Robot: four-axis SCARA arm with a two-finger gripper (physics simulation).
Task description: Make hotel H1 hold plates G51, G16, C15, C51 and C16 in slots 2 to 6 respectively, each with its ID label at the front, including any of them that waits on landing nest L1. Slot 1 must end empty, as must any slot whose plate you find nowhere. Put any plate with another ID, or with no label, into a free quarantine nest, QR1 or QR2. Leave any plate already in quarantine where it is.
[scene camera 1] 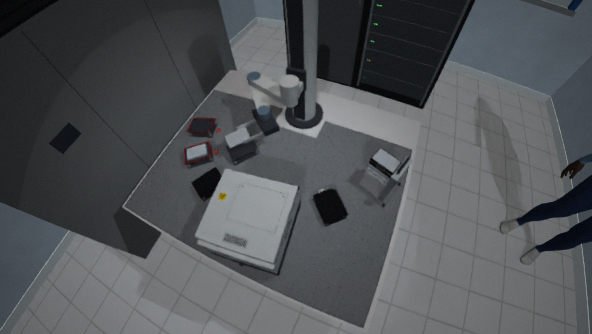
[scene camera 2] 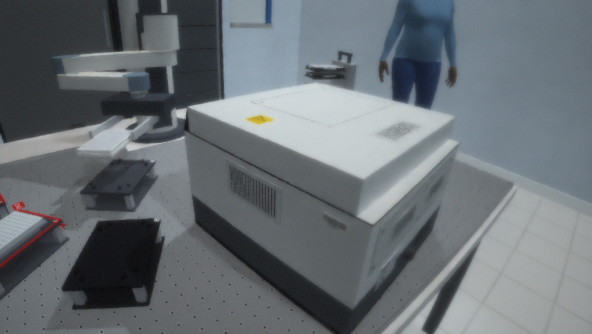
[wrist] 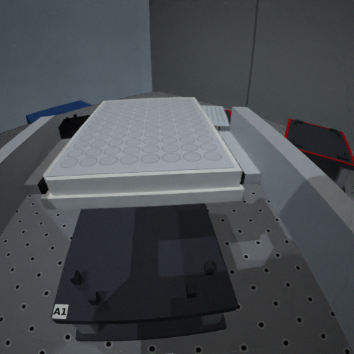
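Seen in the pictures: gripper, fingertip midpoint: [scene camera 1: 239, 135] [scene camera 2: 111, 135]; arm's base at its link origin: [scene camera 1: 304, 114] [scene camera 2: 158, 131].
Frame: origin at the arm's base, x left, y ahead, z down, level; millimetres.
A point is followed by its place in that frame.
My gripper [scene camera 1: 246, 135] @[y 404, x -214, z -157 mm] [scene camera 2: 112, 136] @[y 404, x -214, z -157 mm] [wrist: 143, 125] is shut on a white well plate [scene camera 1: 237, 138] @[y 426, x -216, z -155 mm] [scene camera 2: 103, 143] @[y 437, x -237, z -155 mm] [wrist: 142, 135]. It holds the plate level above the dark nest labelled A1 [scene camera 1: 243, 151] @[y 442, x -191, z -63 mm] [scene camera 2: 119, 179] @[y 447, x -222, z -63 mm] [wrist: 150, 230], apart from it. The plate's edge facing the wrist camera shows no label; its far edge is hidden. Hotel H1 [scene camera 1: 403, 164] @[y 357, x 631, z -308 mm] [scene camera 2: 351, 75] @[y 416, x 609, z -229 mm] stands at the right of the table in scene camera 1, with plates in it whose labels are too small to read. One red-rimmed quarantine nest [scene camera 1: 202, 126] @[y 375, x -546, z -63 mm] [wrist: 320, 140] bears no plate. The other holds a white plate [scene camera 1: 198, 152] @[y 558, x -437, z -77 mm] [scene camera 2: 19, 231] @[y 569, x -424, z -77 mm] [wrist: 215, 116].
A large white instrument [scene camera 1: 255, 215] @[y 802, x 126, z -267 mm] [scene camera 2: 280, 160] @[y 881, x -81, z -246 mm] stands in front of nest A1 in scene camera 1. A black nest [scene camera 1: 206, 183] @[y 705, x -281, z -63 mm] [scene camera 2: 116, 255] @[y 710, x -281, z -63 mm] lies beside it, and another black nest [scene camera 1: 330, 206] @[y 564, x 381, z -63 mm] lies between the instrument and the hotel. A person [scene camera 1: 560, 205] [scene camera 2: 425, 45] stands beyond the table.
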